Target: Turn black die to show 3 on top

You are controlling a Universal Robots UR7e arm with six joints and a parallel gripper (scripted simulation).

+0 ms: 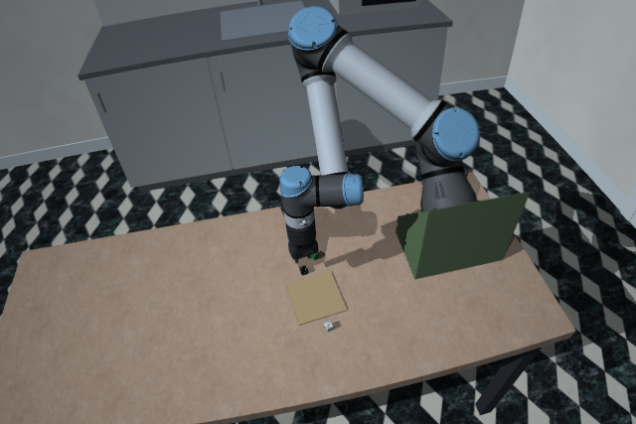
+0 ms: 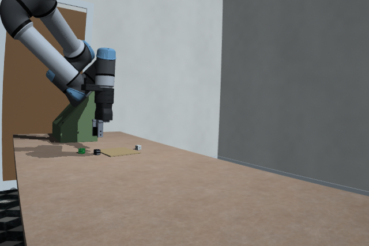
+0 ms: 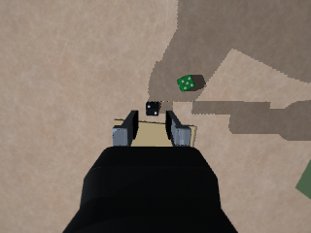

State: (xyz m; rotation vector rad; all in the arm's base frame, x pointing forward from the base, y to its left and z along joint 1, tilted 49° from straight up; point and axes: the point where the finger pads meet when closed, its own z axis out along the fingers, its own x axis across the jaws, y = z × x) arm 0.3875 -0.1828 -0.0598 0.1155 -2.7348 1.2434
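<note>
Now: the black die 8 cm below my hand. Round my hand: green die 5 cm behind, 5 cm to the right, 8 cm below; then tan mat 1 cm behind, 10 cm to the left, 9 cm below; then white die 2 cm behind, 20 cm to the left, 8 cm below.
</note>
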